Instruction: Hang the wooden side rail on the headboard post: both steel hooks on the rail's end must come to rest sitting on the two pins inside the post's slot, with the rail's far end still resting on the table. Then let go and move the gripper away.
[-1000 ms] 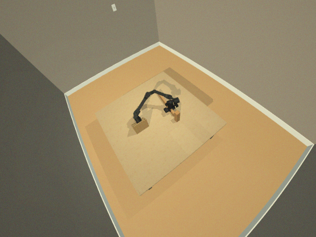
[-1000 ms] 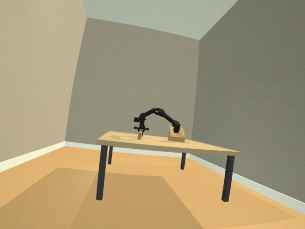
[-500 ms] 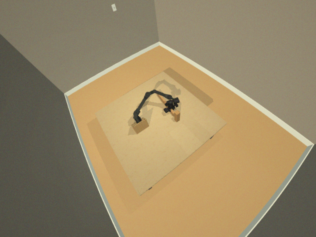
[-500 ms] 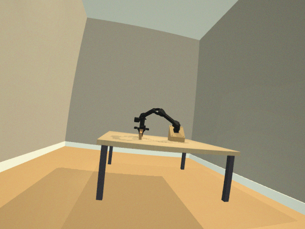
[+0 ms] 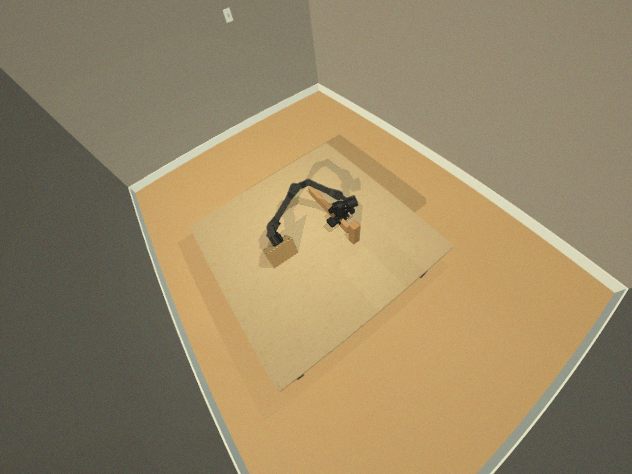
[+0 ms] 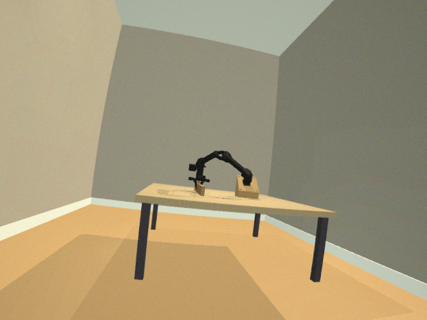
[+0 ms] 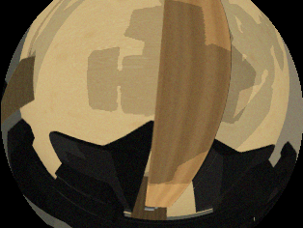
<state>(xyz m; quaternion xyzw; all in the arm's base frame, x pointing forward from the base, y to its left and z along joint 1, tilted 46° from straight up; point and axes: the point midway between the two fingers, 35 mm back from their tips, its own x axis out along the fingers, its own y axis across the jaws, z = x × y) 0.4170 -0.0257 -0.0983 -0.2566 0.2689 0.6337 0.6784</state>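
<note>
My gripper tip is now 14 cm to the left of the headboard post, 6 cm below it and 1 cm past it.
</note>
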